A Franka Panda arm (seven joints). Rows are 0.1 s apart.
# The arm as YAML. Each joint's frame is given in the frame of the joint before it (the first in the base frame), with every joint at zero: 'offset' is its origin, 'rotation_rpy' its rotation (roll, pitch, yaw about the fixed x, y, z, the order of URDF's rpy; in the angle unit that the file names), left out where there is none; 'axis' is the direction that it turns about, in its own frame. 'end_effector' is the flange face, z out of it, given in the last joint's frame.
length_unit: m
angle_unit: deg
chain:
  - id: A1
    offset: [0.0, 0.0, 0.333]
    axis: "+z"
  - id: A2
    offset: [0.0, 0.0, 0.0]
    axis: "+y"
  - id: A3
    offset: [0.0, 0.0, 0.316]
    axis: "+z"
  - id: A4
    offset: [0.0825, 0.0, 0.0]
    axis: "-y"
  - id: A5
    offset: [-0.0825, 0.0, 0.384]
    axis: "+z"
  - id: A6
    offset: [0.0, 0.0, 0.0]
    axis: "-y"
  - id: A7
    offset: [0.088, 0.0, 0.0]
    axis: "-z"
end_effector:
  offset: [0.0, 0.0, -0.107]
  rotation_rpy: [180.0, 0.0, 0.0]
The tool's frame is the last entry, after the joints.
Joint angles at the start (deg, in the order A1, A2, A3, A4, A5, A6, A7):
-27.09, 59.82, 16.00, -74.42, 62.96, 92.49, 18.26
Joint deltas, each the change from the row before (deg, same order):
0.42, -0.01, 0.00, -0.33, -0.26, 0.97, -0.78
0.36, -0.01, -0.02, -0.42, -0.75, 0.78, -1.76
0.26, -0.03, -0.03, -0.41, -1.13, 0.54, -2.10
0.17, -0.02, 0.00, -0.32, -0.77, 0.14, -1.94
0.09, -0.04, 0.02, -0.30, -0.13, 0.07, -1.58
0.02, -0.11, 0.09, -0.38, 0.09, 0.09, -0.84
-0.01, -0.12, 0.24, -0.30, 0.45, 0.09, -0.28
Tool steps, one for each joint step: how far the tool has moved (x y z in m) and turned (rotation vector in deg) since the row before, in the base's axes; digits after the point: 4 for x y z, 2 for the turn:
0.0002, 0.0044, -0.0033, -0.78, -0.53, 0.07
-0.0013, 0.0040, -0.0043, -1.04, -1.37, 0.66
-0.0021, 0.0029, -0.0043, -1.17, -1.69, 1.09
-0.0019, 0.0026, -0.0029, -0.60, -1.60, 1.04
-0.0012, 0.0020, -0.0016, -0.07, -1.32, 0.52
-0.0011, 0.0019, -0.0008, 0.13, -0.62, 0.20
0.0000, 0.0027, 0.0008, 0.48, -0.23, -0.14

